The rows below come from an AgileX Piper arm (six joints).
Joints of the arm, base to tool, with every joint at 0 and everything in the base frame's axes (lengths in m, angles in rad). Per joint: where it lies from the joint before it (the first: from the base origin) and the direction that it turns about. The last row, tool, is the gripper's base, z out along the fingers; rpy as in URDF.
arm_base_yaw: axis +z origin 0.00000 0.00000 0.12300
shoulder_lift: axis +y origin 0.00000 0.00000 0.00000
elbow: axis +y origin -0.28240 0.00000 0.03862
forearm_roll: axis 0.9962 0 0.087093 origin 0.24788 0.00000 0.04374
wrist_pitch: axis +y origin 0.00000 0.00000 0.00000
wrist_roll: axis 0.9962 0 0.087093 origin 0.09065 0.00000 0.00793
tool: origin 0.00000 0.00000 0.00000 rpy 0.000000 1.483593 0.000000
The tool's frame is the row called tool.
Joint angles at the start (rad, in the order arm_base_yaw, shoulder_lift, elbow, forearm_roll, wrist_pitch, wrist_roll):
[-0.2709 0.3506 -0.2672 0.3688 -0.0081 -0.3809]
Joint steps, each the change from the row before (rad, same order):
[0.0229 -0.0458 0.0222 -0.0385 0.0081 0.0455]
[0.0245 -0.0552 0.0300 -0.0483 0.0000 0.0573]
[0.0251 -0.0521 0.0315 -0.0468 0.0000 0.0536]
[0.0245 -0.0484 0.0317 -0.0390 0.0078 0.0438]
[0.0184 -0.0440 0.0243 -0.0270 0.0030 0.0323]
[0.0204 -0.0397 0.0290 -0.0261 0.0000 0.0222]
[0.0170 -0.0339 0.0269 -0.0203 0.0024 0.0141]
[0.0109 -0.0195 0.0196 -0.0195 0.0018 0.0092]
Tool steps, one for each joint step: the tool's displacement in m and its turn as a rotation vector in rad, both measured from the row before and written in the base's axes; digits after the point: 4 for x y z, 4 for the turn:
[-0.0057 0.0038 -0.0043 0.0026 -0.0173 0.0260]
[-0.0066 0.0036 -0.0058 0.0029 -0.0266 0.0249]
[-0.0056 0.0031 -0.0069 0.0023 -0.0216 0.0255]
[-0.0046 0.0027 -0.0082 0.0029 -0.0098 0.0264]
[-0.0041 0.0019 -0.0057 0.0024 -0.0173 0.0192]
[-0.0029 0.0016 -0.0074 -0.0054 -0.0100 0.0197]
[-0.0021 0.0012 -0.0074 -0.0067 -0.0038 0.0164]
[-0.0008 0.0007 -0.0057 -0.0099 0.0030 0.0097]

